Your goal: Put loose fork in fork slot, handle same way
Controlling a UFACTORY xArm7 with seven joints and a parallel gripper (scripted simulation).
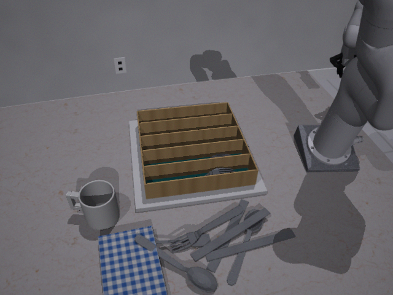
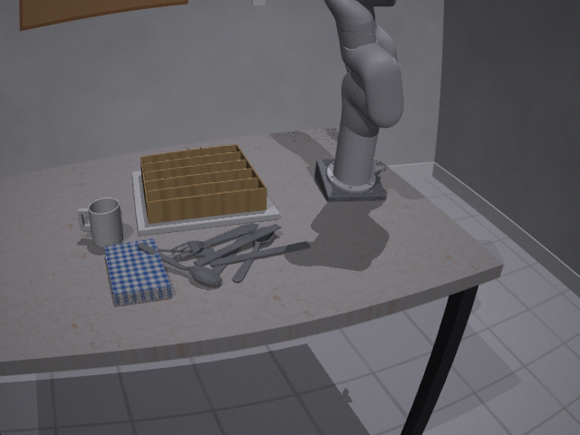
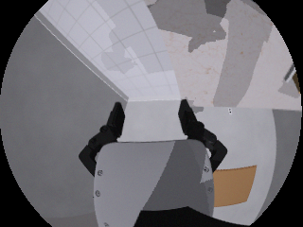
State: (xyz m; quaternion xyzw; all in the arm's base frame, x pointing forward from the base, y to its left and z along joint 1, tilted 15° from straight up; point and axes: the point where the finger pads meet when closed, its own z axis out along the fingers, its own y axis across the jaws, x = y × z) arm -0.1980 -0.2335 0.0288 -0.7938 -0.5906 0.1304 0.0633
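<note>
The tray lies 57 cm ahead of my hand, 14 cm to the left of it and 8 cm below it. The rest, counted from my hand: mug: 83 cm ahead, 30 cm to the left, 9 cm below.
</note>
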